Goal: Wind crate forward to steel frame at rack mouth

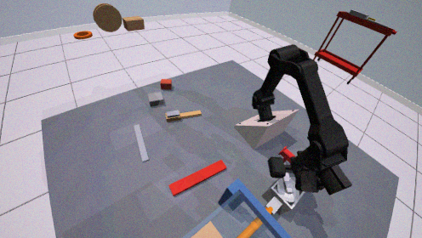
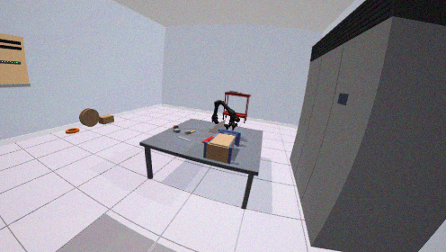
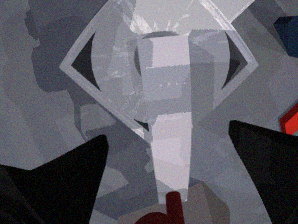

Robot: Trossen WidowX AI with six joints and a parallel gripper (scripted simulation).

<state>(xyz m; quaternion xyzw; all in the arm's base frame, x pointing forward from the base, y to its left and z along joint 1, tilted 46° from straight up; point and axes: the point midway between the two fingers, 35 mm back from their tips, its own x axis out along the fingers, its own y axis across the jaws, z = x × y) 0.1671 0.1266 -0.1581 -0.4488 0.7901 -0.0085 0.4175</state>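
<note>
The winch handle lies 10 mm behind my gripper tip, 10 mm to the right of it and 10 mm above it. Round my gripper tip: red knob (40 mm behind, 40 mm to the right, 40 mm above); hand winch (20 mm ahead, 30 mm to the left, 60 mm below); blue frame (190 mm ahead, 20 mm to the left, 20 mm above).
</note>
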